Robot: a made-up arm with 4 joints. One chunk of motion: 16 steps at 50 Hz.
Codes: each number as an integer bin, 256 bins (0 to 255) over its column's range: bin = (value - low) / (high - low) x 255, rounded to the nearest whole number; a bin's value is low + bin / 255 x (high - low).
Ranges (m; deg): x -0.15..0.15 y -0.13..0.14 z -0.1..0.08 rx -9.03..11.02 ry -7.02..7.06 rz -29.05..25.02
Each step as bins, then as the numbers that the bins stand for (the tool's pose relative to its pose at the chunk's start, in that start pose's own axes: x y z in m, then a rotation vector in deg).
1 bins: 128 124 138 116 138 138
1 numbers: 0.0006 0.0013 -0.0026 0.09 0.60 0.21
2 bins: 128 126 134 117 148 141
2 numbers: 0.0006 0.0034 -0.0054 0.17 1.15 0.85
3 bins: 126 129 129 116 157 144
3 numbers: -0.0018 0.0066 -0.0089 0.09 1.65 1.48
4 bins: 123 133 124 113 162 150
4 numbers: -0.0053 0.0108 -0.0125 -0.15 1.92 2.76
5 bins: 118 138 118 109 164 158
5 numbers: -0.0112 0.0161 -0.0167 -0.46 2.04 4.45
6 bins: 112 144 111 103 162 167
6 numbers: -0.0182 0.0225 -0.0216 -0.93 1.92 6.36
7 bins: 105 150 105 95 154 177
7 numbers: -0.0265 0.0288 -0.0259 -1.56 1.48 8.48
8 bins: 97 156 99 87 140 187
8 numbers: -0.0359 0.0352 -0.0301 -2.19 0.71 10.60
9 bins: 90 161 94 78 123 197
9 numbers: -0.0441 0.0405 -0.0336 -2.90 -0.23 12.72
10 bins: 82 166 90 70 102 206
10 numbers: -0.0535 0.0458 -0.0365 -3.53 -1.39 14.63
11 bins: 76 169 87 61 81 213
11 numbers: -0.0606 0.0489 -0.0386 -4.23 -2.55 16.11
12 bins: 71 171 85 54 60 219
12 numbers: -0.0665 0.0511 -0.0400 -4.78 -3.71 17.39
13 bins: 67 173 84 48 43 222
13 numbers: -0.0712 0.0532 -0.0407 -5.26 -4.65 18.02
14 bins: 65 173 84 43 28 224
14 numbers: -0.0735 0.0532 -0.0407 -5.65 -5.47 18.45
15 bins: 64 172 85 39 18 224
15 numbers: -0.0747 0.0521 -0.0400 -5.96 -6.03 18.45
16 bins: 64 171 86 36 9 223
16 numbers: -0.0747 0.0511 -0.0393 -6.20 -6.52 18.23
